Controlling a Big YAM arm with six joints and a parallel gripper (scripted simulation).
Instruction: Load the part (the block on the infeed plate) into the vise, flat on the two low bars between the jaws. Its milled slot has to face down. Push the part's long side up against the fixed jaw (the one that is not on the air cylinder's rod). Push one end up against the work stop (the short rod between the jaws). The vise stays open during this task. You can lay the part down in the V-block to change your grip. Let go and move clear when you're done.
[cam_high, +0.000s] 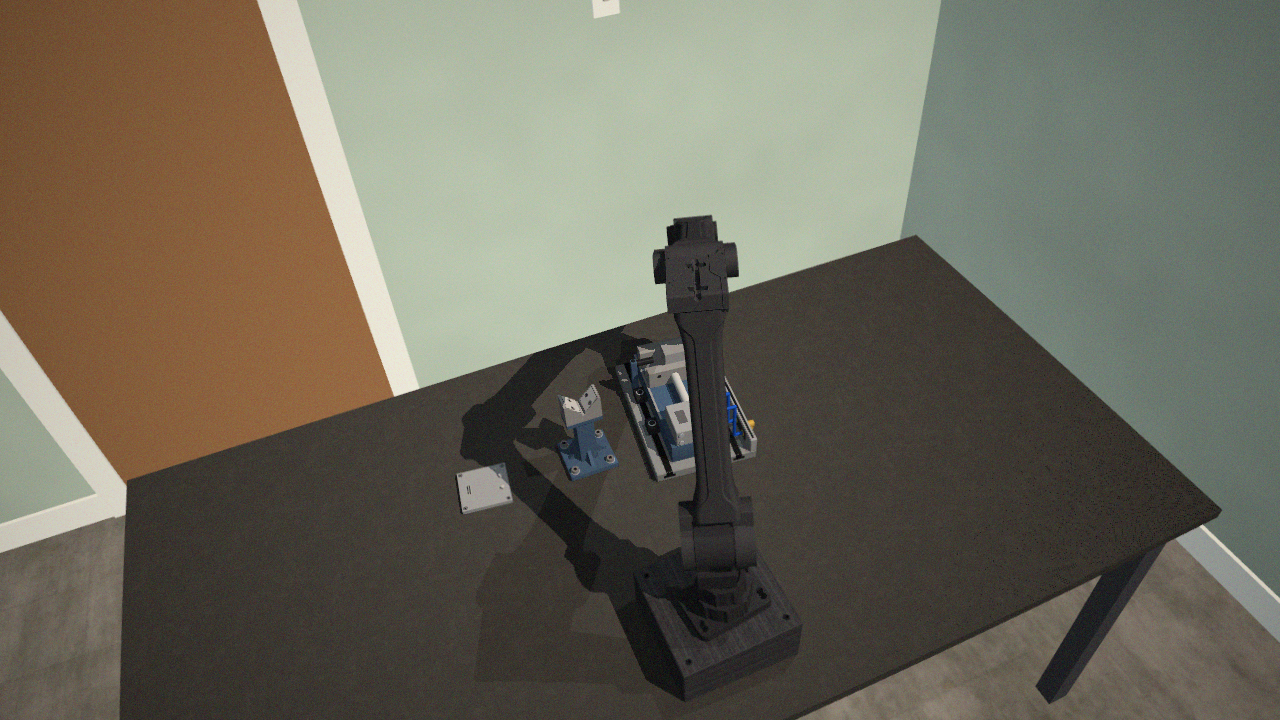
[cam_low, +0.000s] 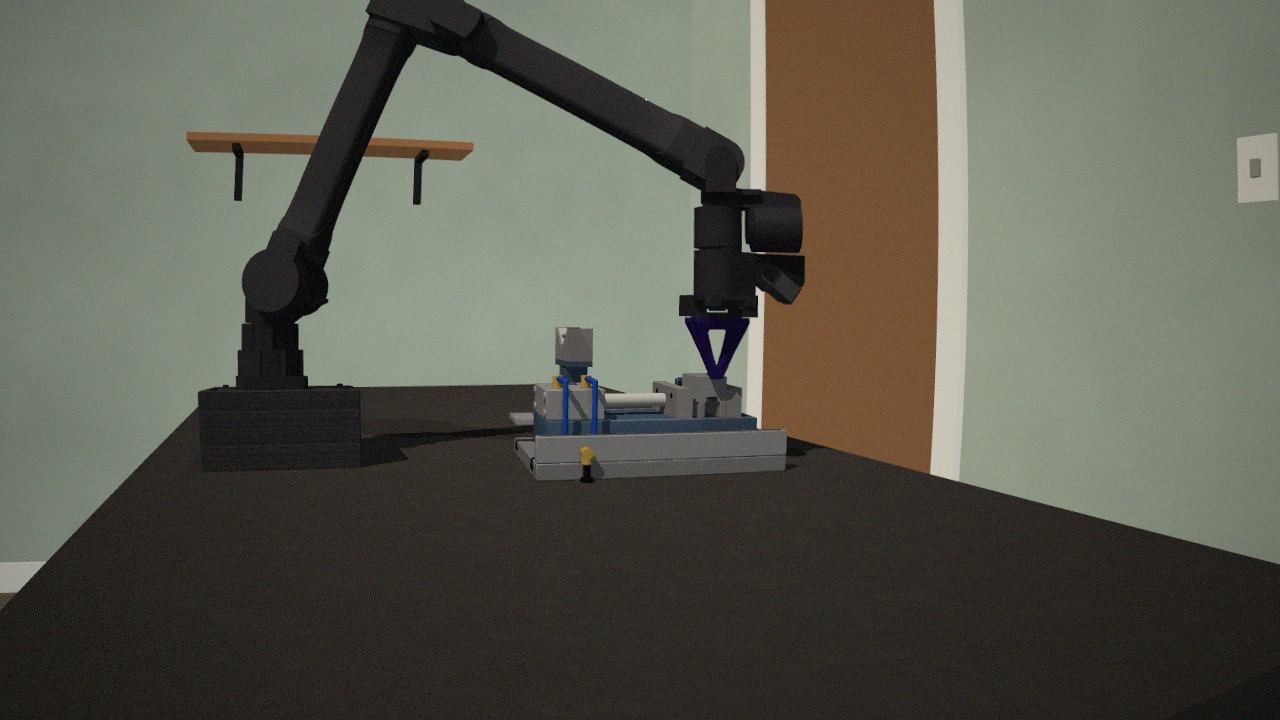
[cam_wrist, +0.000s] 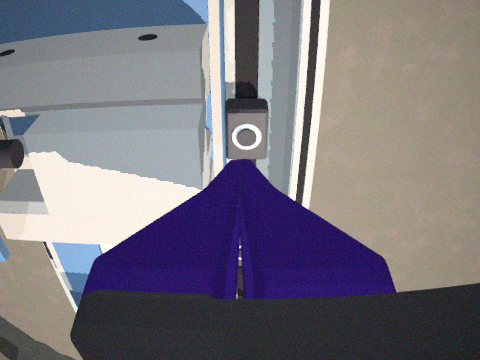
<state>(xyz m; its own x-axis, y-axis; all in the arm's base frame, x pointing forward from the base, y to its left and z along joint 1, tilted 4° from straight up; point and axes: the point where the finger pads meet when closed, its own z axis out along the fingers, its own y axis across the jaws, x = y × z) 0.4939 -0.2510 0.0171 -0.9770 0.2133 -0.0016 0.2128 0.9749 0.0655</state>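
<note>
Now: the part 1 cm ahead of my hand, 4 cm to the left of it and 3 cm below it. The rest, counted from my hand: grey infeed plate (4 cm behind, 48 cm to the left, 11 cm below).
</note>
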